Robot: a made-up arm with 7 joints. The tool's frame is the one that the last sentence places.
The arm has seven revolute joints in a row. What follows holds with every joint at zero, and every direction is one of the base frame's.
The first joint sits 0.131 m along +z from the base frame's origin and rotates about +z.
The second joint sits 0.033 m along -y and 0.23 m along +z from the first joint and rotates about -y.
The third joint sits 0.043 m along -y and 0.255 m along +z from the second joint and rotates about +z.
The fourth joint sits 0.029 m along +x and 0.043 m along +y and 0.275 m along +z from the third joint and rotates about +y.
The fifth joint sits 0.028 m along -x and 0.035 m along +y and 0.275 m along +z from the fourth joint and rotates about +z.
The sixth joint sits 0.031 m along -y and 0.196 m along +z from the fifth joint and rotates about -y.
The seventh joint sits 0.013 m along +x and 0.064 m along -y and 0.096 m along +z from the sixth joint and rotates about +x.
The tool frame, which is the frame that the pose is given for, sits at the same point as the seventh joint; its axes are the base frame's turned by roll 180, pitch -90 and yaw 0 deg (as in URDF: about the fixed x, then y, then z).
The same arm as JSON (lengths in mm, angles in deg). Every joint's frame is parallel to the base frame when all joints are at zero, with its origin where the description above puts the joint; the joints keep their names.
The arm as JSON. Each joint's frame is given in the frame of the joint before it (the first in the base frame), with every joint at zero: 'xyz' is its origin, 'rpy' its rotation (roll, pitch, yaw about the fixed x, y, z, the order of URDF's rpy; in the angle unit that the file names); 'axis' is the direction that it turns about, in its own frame. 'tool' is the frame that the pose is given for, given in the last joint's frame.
{"units": {"length": "mm", "angle": "deg"}, "joints": [
  {"name": "joint 1", "type": "revolute", "origin": {"xyz": [0.0, 0.0, 131.0], "rpy": [0.0, 0.0, 0.0]}, "axis": [0.0, 0.0, 1.0]},
  {"name": "joint 2", "type": "revolute", "origin": {"xyz": [0.0, -33.0, 230.0], "rpy": [0.0, 0.0, 0.0]}, "axis": [0.0, -1.0, 0.0]},
  {"name": "joint 3", "type": "revolute", "origin": {"xyz": [0.0, -43.0, 255.0], "rpy": [0.0, 0.0, 0.0]}, "axis": [0.0, 0.0, 1.0]},
  {"name": "joint 4", "type": "revolute", "origin": {"xyz": [29.0, 43.0, 275.0], "rpy": [0.0, 0.0, 0.0]}, "axis": [0.0, 1.0, 0.0]},
  {"name": "joint 5", "type": "revolute", "origin": {"xyz": [-28.0, 35.0, 275.0], "rpy": [0.0, 0.0, 0.0]}, "axis": [0.0, 0.0, 1.0]},
  {"name": "joint 6", "type": "revolute", "origin": {"xyz": [0.0, -31.0, 196.0], "rpy": [0.0, 0.0, 0.0]}, "axis": [0.0, -1.0, 0.0]},
  {"name": "joint 7", "type": "revolute", "origin": {"xyz": [13.0, -64.0, 96.0], "rpy": [0.0, 0.0, 0.0]}, "axis": [1.0, 0.0, 0.0]}
], "tool": {"origin": {"xyz": [0.0, 0.0, 0.0], "rpy": [180.0, -90.0, 0.0]}}}

